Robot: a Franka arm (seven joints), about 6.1 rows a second.
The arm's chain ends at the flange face. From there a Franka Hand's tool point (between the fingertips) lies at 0.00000 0.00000 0.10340 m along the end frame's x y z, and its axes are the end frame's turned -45 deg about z.
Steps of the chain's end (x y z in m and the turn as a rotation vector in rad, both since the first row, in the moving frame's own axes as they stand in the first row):
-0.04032, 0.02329, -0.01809, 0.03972, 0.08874, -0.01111
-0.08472, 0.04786, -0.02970, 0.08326, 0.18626, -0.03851
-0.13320, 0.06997, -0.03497, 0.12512, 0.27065, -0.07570
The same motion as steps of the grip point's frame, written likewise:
-0.03558, -0.00852, -0.01858, -0.03466, 0.09083, -0.01111
-0.07404, -0.01897, -0.03184, -0.07283, 0.19058, -0.03851
-0.11478, -0.03532, -0.03953, -0.10291, 0.27985, -0.07570

